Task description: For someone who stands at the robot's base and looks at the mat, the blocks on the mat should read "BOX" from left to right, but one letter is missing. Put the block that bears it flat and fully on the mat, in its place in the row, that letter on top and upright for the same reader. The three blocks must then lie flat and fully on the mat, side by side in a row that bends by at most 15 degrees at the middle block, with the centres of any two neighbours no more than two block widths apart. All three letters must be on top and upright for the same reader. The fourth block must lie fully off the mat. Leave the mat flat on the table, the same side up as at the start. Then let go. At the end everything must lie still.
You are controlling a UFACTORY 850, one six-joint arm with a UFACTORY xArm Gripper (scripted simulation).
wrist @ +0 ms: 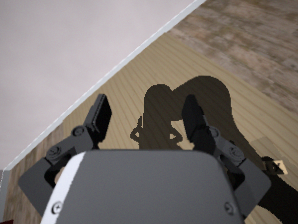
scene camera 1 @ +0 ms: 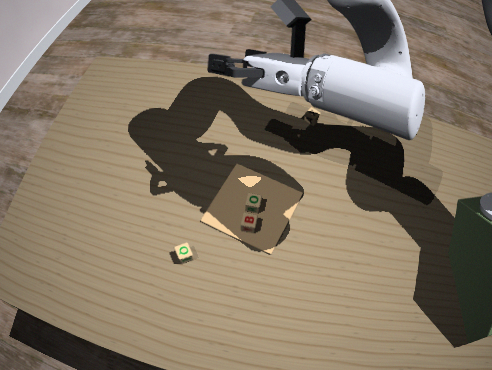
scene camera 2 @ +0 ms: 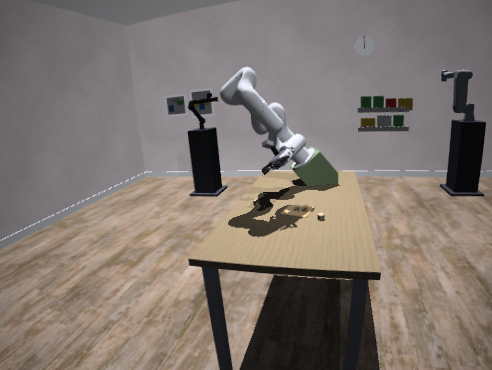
Observation:
In view: the gripper [scene camera 1: 228, 59].
The gripper also shows in the wrist view [wrist: 146, 103].

